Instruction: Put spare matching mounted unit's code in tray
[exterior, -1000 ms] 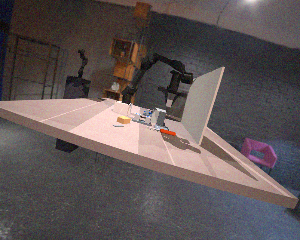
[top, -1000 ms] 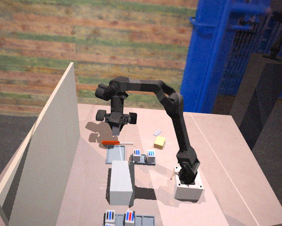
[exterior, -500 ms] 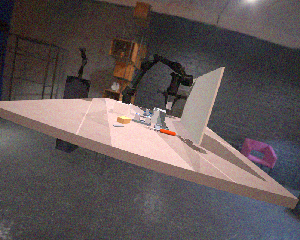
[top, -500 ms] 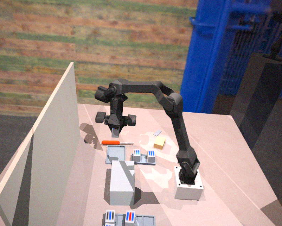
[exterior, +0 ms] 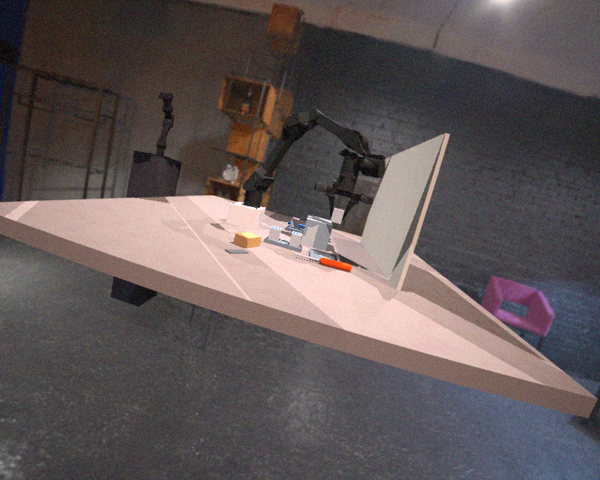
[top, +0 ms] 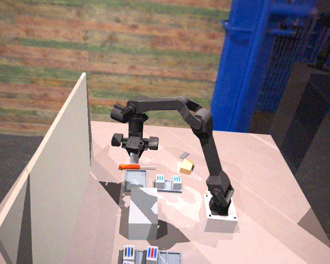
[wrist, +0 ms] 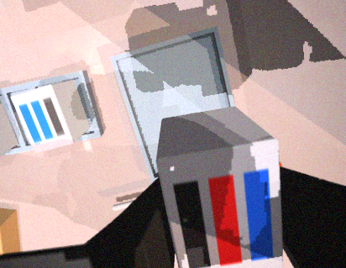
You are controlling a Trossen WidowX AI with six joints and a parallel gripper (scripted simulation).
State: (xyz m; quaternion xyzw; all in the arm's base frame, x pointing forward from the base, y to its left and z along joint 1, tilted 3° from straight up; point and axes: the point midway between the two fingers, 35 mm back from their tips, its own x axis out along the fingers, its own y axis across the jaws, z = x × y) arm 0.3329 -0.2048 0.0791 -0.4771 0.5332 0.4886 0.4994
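The tray is 1 cm behind my gripper tip and 13 cm below it. Round my gripper tip: tan block (25 cm behind, 9 cm to the right, 12 cm below); then mounted unit (5 cm behind, 22 cm to the left, 9 cm below); then grey wall panel (21 cm ahead, 22 cm to the left, 9 cm above).
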